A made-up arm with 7 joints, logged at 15 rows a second.
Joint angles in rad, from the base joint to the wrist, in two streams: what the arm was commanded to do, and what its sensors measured. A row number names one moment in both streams.
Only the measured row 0 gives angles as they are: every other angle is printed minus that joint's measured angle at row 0.
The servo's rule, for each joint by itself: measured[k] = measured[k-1] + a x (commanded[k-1-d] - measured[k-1]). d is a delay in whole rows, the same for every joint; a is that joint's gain. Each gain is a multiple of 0.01, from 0.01 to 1. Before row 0 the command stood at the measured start. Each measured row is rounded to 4 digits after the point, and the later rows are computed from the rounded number. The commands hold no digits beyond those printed.
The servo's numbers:
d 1
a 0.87 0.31 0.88 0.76 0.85 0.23 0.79
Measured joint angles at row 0: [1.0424, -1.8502, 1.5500, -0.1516, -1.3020, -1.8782, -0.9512]
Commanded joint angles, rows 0 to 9: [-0.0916, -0.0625, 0.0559, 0.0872, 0.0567, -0.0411, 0.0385]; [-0.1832, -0.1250, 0.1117, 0.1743, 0.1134, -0.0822, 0.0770]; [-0.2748, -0.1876, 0.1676, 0.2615, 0.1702, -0.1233, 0.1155]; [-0.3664, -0.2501, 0.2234, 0.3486, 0.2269, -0.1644, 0.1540]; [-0.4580, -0.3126, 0.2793, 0.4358, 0.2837, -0.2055, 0.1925]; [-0.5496, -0.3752, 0.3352, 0.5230, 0.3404, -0.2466, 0.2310]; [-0.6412, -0.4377, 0.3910, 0.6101, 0.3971, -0.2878, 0.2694]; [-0.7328, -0.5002, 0.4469, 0.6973, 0.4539, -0.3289, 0.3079]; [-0.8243, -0.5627, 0.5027, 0.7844, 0.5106, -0.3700, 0.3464]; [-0.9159, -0.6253, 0.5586, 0.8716, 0.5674, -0.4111, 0.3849]
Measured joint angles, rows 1 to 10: [0.0000, 0.0000, 0.0000, 0.0000, 0.0000, 0.0000, 0.0000]; [-0.0797, -0.0194, 0.0492, 0.0663, 0.0482, -0.0095, 0.0304]; [-0.1697, -0.0521, 0.1042, 0.1484, 0.1036, -0.0262, 0.0672]; [-0.2611, -0.0941, 0.1600, 0.2344, 0.1602, -0.0485, 0.1054]; [-0.3527, -0.1425, 0.2158, 0.3212, 0.2169, -0.0752, 0.1438]; [-0.4443, -0.1952, 0.2717, 0.4083, 0.2737, -0.1052, 0.1823]; [-0.5359, -0.2510, 0.3276, 0.4955, 0.3304, -0.1377, 0.2208]; [-0.6275, -0.3089, 0.3834, 0.5826, 0.3871, -0.1722, 0.2592]; [-0.7191, -0.3682, 0.4393, 0.6698, 0.4439, -0.2082, 0.2977]; [-0.8106, -0.4285, 0.4951, 0.7569, 0.5006, -0.2454, 0.3362]
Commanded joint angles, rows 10 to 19: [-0.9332, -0.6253, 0.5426, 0.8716, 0.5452, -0.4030, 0.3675]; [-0.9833, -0.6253, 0.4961, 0.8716, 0.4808, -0.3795, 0.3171]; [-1.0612, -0.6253, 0.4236, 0.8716, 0.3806, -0.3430, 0.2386]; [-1.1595, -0.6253, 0.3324, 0.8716, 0.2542, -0.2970, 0.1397]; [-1.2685, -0.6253, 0.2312, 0.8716, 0.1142, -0.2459, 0.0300]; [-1.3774, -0.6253, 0.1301, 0.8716, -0.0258, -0.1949, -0.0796]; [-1.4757, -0.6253, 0.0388, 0.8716, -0.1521, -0.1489, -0.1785]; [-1.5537, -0.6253, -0.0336, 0.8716, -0.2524, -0.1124, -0.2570]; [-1.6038, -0.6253, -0.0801, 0.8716, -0.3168, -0.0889, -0.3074]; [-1.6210, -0.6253, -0.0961, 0.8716, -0.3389, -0.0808, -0.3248]
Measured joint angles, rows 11 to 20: [-0.9022, -0.4895, 0.5510, 0.8441, 0.5574, -0.2835, 0.3747]; [-0.9292, -0.5316, 0.5436, 0.8650, 0.5470, -0.3110, 0.3690]; [-0.9763, -0.5606, 0.5018, 0.8700, 0.4907, -0.3268, 0.3280]; [-1.0502, -0.5807, 0.4330, 0.8712, 0.3971, -0.3305, 0.2574]; [-1.1453, -0.5945, 0.3445, 0.8715, 0.2756, -0.3228, 0.1644]; [-1.2525, -0.6040, 0.2448, 0.8716, 0.1384, -0.3051, 0.0582]; [-1.3612, -0.6106, 0.1439, 0.8716, -0.0012, -0.2798, -0.0507]; [-1.4608, -0.6152, 0.0514, 0.8716, -0.1295, -0.2497, -0.1517]; [-1.5416, -0.6183, -0.0234, 0.8716, -0.2340, -0.2181, -0.2349]; [-1.5957, -0.6205, -0.0733, 0.8716, -0.3044, -0.1884, -0.2922]
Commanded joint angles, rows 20 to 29: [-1.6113, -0.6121, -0.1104, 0.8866, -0.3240, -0.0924, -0.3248]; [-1.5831, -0.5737, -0.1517, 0.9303, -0.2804, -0.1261, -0.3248]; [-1.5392, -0.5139, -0.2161, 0.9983, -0.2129, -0.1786, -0.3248]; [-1.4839, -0.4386, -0.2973, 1.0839, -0.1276, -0.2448, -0.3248]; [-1.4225, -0.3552, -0.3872, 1.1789, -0.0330, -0.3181, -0.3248]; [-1.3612, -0.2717, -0.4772, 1.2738, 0.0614, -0.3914, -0.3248]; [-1.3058, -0.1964, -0.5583, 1.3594, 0.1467, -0.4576, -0.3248]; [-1.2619, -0.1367, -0.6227, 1.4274, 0.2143, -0.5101, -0.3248]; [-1.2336, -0.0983, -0.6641, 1.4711, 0.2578, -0.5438, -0.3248]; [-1.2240, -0.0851, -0.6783, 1.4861, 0.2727, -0.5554, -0.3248]
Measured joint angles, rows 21 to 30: [-1.6177, -0.6220, -0.0934, 0.8716, -0.3337, -0.1637, -0.3180]; [-1.6121, -0.6189, -0.1084, 0.8830, -0.3255, -0.1473, -0.3234]; [-1.5869, -0.6049, -0.1465, 0.9189, -0.2872, -0.1424, -0.3245]; [-1.5454, -0.5767, -0.2077, 0.9792, -0.2240, -0.1507, -0.3247]; [-1.4919, -0.5339, -0.2865, 1.0588, -0.1421, -0.1723, -0.3248]; [-1.4315, -0.4785, -0.3751, 1.1501, -0.0494, -0.2058, -0.3248]; [-1.3703, -0.4144, -0.4649, 1.2441, 0.0448, -0.2485, -0.3248]; [-1.3142, -0.3468, -0.5471, 1.3317, 0.1314, -0.2966, -0.3248]; [-1.2687, -0.2817, -0.6136, 1.4044, 0.2019, -0.3457, -0.3248]; [-1.2382, -0.2248, -0.6580, 1.4551, 0.2494, -0.3913, -0.3248]
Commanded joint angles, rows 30 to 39: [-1.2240, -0.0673, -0.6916, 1.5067, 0.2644, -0.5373, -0.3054]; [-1.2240, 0.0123, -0.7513, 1.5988, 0.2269, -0.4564, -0.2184]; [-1.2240, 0.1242, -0.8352, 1.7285, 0.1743, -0.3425, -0.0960]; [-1.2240, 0.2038, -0.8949, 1.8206, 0.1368, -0.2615, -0.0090]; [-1.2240, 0.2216, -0.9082, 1.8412, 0.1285, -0.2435, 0.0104]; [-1.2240, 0.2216, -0.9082, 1.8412, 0.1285, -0.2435, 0.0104]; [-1.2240, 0.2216, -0.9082, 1.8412, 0.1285, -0.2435, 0.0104]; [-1.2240, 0.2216, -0.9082, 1.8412, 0.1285, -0.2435, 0.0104]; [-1.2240, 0.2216, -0.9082, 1.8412, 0.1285, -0.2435, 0.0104]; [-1.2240, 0.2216, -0.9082, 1.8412, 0.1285, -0.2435, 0.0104]
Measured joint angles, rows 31 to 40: [-1.2258, -0.1815, -0.6759, 1.4787, 0.2692, -0.4290, -0.3248]; [-1.2242, -0.1461, -0.6897, 1.5000, 0.2651, -0.4539, -0.3095]; [-1.2240, -0.0970, -0.7439, 1.5751, 0.2326, -0.4545, -0.2375]; [-1.2240, -0.0284, -0.8242, 1.6917, 0.1830, -0.4287, -0.1257]; [-1.2240, 0.0436, -0.8864, 1.7897, 0.1437, -0.3902, -0.0335]; [-1.2240, 0.0988, -0.9056, 1.8288, 0.1308, -0.3565, 0.0012]; [-1.2240, 0.1369, -0.9079, 1.8382, 0.1288, -0.3305, 0.0085]; [-1.2240, 0.1632, -0.9082, 1.8405, 0.1285, -0.3105, 0.0100]; [-1.2240, 0.1813, -0.9082, 1.8410, 0.1285, -0.2951, 0.0103]; [-1.2240, 0.1938, -0.9082, 1.8412, 0.1285, -0.2832, 0.0104]
